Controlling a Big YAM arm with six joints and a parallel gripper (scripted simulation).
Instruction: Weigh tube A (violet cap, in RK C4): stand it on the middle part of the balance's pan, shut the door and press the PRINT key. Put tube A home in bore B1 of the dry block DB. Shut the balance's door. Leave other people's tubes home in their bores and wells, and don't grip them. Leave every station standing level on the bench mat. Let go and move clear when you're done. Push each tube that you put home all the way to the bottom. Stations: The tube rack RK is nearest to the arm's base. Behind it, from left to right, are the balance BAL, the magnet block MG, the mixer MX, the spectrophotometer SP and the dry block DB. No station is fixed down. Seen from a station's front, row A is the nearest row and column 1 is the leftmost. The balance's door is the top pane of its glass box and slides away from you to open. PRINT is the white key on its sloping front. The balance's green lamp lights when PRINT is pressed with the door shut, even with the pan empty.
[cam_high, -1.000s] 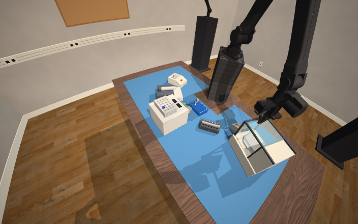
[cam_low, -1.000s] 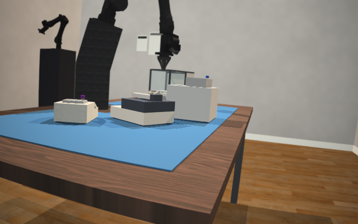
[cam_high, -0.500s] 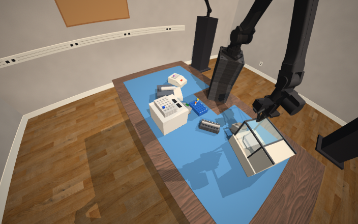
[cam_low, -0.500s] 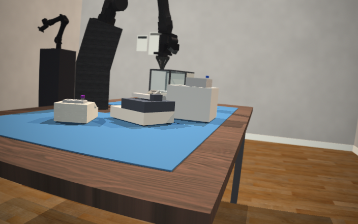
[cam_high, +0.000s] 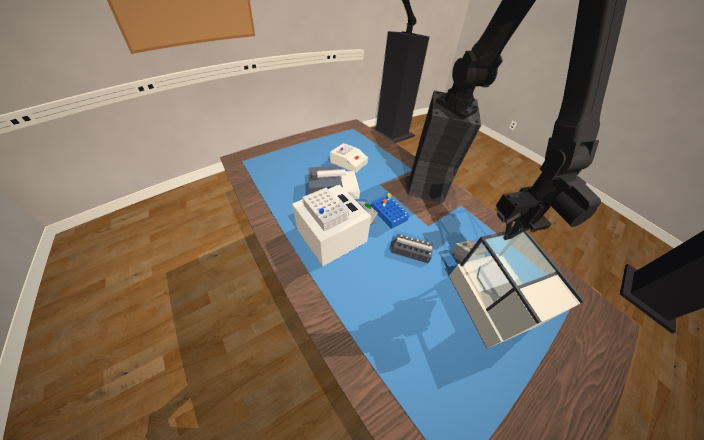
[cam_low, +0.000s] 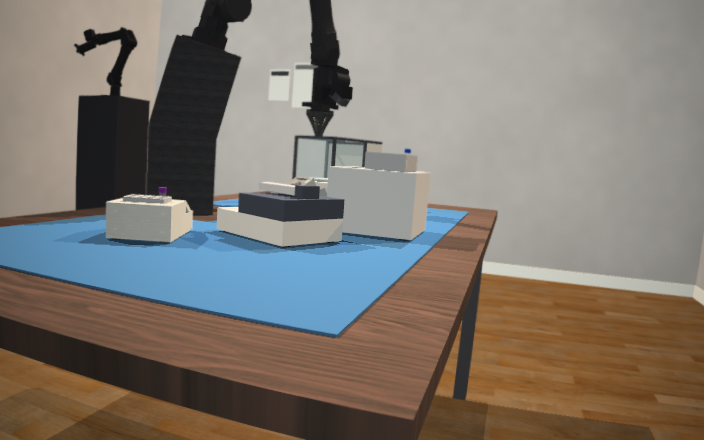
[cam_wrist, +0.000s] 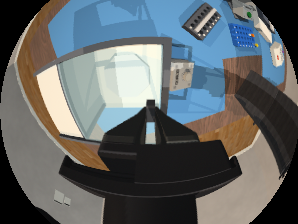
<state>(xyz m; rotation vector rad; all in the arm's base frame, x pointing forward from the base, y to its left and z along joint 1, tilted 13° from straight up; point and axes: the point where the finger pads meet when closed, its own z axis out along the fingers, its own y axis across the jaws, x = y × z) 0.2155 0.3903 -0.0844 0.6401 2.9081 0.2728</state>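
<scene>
Now: hand 1 cm short of the balance door, 3 cm to the right of it and 1 cm above it. From my hand the other things lie so: blue rack RK (4 cm ahead, 38 cm to the right, 20 cm below); round white print key (4 cm behind, 8 cm to the right, 15 cm below); dark magnet block (10 cm ahead, 20 cm to the right, 20 cm below).
</scene>
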